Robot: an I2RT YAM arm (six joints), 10 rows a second.
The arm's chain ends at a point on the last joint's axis. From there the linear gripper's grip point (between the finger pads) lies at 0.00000 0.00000 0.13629 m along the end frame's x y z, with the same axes.
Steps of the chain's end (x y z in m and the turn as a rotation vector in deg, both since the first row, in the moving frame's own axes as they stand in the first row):
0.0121 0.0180 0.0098 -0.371 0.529 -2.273
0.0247 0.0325 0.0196 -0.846 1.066 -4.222
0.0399 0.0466 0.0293 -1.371 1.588 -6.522
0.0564 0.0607 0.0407 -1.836 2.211 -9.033
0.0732 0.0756 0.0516 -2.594 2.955 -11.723
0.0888 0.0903 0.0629 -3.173 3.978 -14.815
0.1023 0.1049 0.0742 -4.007 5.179 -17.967
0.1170 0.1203 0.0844 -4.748 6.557 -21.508
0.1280 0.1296 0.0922 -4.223 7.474 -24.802
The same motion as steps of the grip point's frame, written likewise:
0.0134 0.0189 0.0098 -0.371 0.529 -2.273
0.0273 0.0344 0.0196 -0.846 1.066 -4.222
0.0439 0.0496 0.0292 -1.371 1.588 -6.522
0.0620 0.0646 0.0405 -1.836 2.211 -9.033
0.0808 0.0810 0.0513 -2.594 2.955 -11.723
0.0991 0.0965 0.0624 -3.173 3.978 -14.815
0.1159 0.1123 0.0733 -4.007 5.179 -17.967
0.1343 0.1284 0.0831 -4.748 6.557 -21.508
0.1473 0.1355 0.0907 -4.223 7.474 -24.802

